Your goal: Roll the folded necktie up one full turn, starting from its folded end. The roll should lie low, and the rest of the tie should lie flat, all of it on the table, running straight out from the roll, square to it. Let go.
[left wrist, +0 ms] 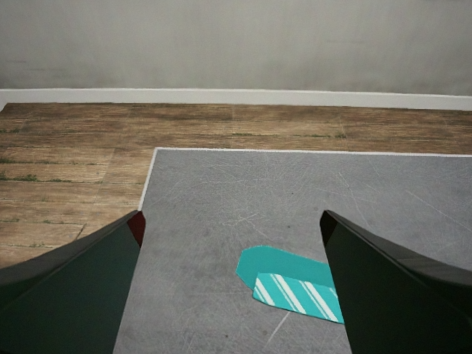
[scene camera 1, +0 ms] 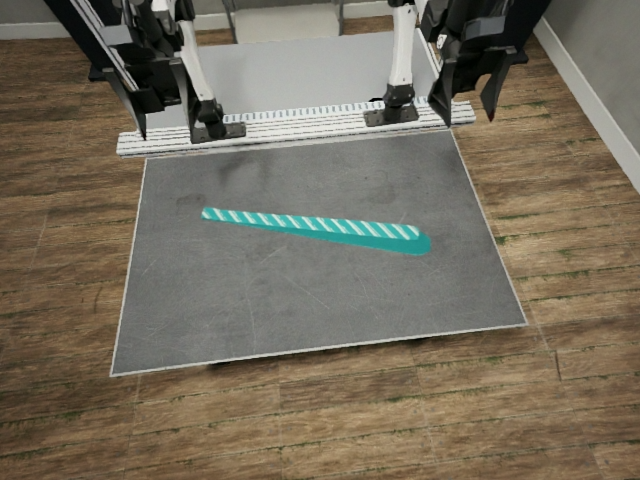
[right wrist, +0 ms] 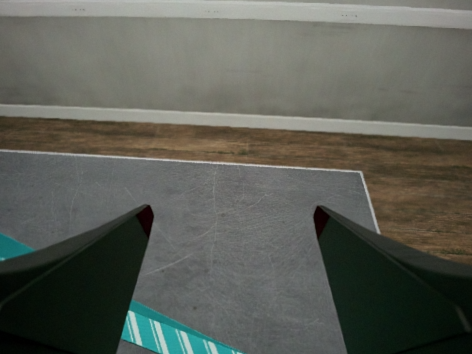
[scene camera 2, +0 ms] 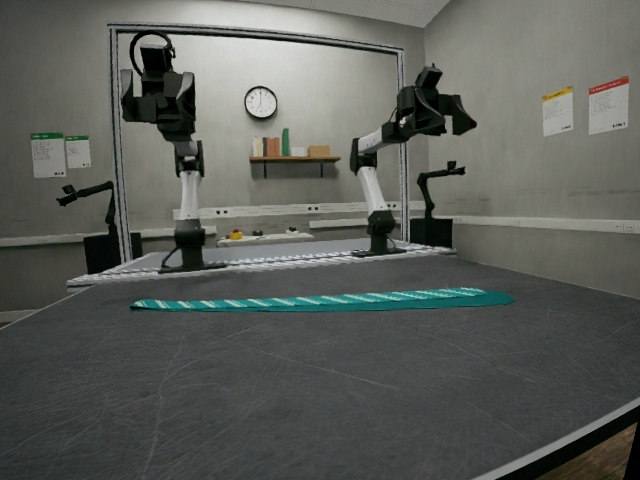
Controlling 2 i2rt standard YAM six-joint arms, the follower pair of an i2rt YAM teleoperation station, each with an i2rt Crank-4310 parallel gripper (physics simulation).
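The teal necktie point(scene camera 1: 310, 223) point(scene camera 2: 310, 302) point(left wrist: 295, 297) point(right wrist: 167, 336) lies folded lengthwise on the grey table point(scene camera 1: 206, 310) point(scene camera 2: 258, 392) point(left wrist: 200, 200) point(right wrist: 250, 280). A white-striped layer lies on a plain teal layer, which shows along one side and past the wider end at the picture's right in scene camera 1. The narrow folded end is at the left there, flat, with no roll. My left gripper point(scene camera 1: 469, 122) point(left wrist: 232, 214) is open and empty, high above the table's back right. My right gripper point(scene camera 1: 168, 135) point(right wrist: 233, 209) is open and empty, high above the back left.
A white rail point(scene camera 1: 299, 131) with both arm bases runs along the table's back edge. Behind it is a grey surface point(scene camera 1: 310, 67). A metal frame point(scene camera 2: 258, 37) stands behind the arms. Wooden floor point(scene camera 1: 310, 423) surrounds the table.
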